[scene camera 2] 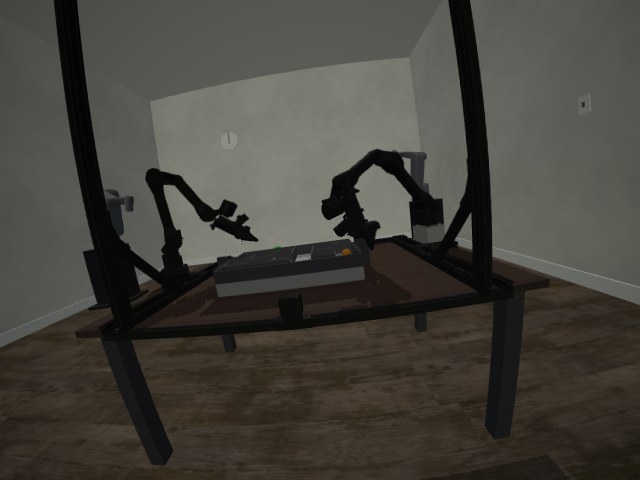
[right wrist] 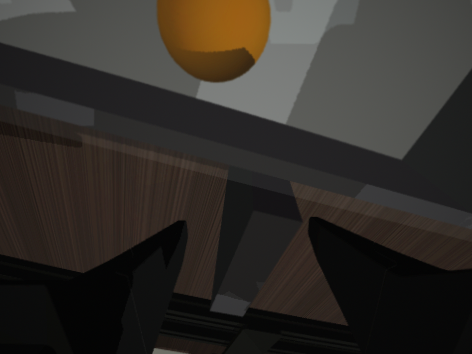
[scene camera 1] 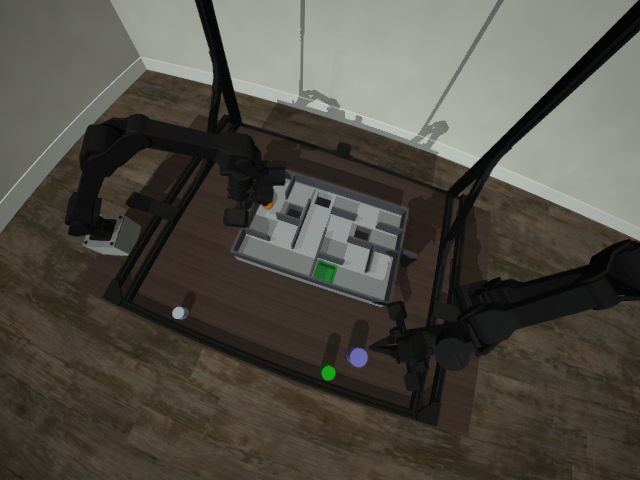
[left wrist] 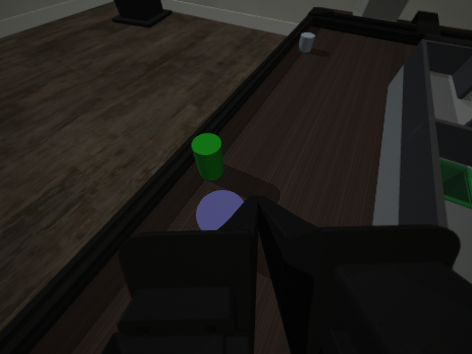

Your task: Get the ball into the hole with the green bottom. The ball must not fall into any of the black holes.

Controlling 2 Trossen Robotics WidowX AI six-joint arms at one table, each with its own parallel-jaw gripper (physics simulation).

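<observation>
The maze tray (scene camera 1: pixel 281 255) (scene camera 2: pixel 289 271) (left wrist: pixel 417 150) (right wrist: pixel 340 152) rests on the table. The orange ball (scene camera 1: pixel 267 205) (scene camera 2: pixel 346 252) (right wrist: pixel 215 30) is inside it, near its left wall in scene camera 1. The green-bottomed hole (scene camera 1: pixel 325 271) (left wrist: pixel 456 184) is at the front middle. Black holes (scene camera 1: pixel 294 212) (scene camera 1: pixel 323 201) (scene camera 1: pixel 361 234) lie among the walls. My right gripper (scene camera 1: pixel 255 197) (scene camera 2: pixel 372 246) (right wrist: pixel 247 226) is open; the tray's handle (right wrist: pixel 260 235) shows between its fingers, ungripped. My left gripper (scene camera 1: pixel 373 347) (scene camera 2: pixel 255 239) (left wrist: pixel 255 202) is shut and empty, beside the purple cylinder.
A purple cylinder (scene camera 1: pixel 357 357) (left wrist: pixel 218 211) and a green cylinder (scene camera 1: pixel 328 373) (left wrist: pixel 206 155) stand near the front edge. A white cylinder (scene camera 1: pixel 179 312) (left wrist: pixel 306 42) stands front left in scene camera 1. Another tray handle (scene camera 1: pixel 408 257) sticks out on the right. Black frame bars edge the table.
</observation>
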